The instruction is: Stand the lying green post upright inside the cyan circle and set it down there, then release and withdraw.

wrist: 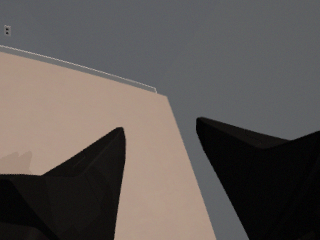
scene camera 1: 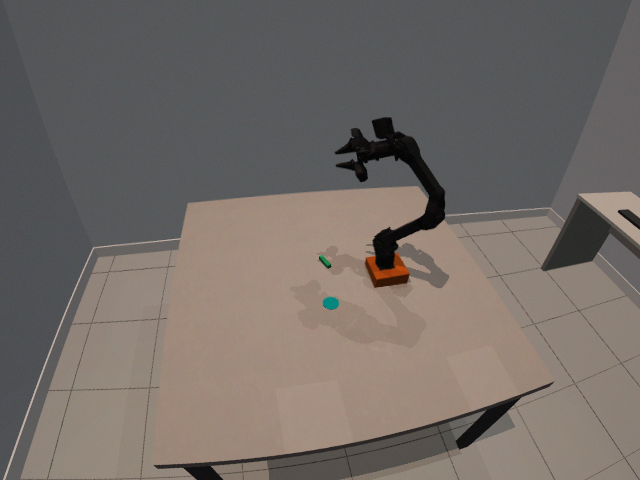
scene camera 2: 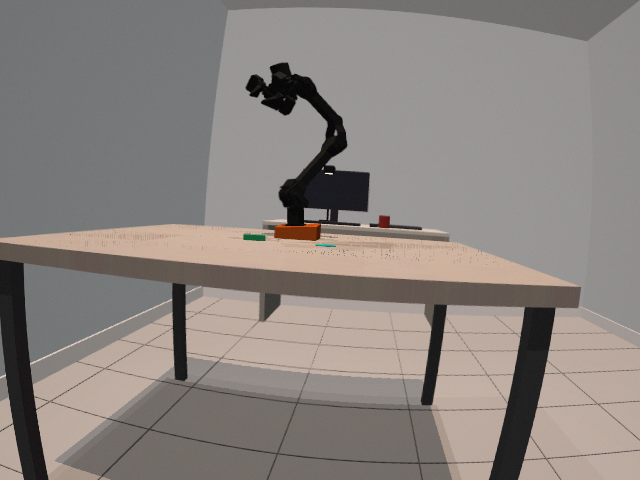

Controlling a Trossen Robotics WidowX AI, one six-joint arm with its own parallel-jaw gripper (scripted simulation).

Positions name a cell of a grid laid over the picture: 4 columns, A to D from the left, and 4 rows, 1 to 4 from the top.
gripper: wrist C3; scene camera 1 C2; scene camera 2 B1
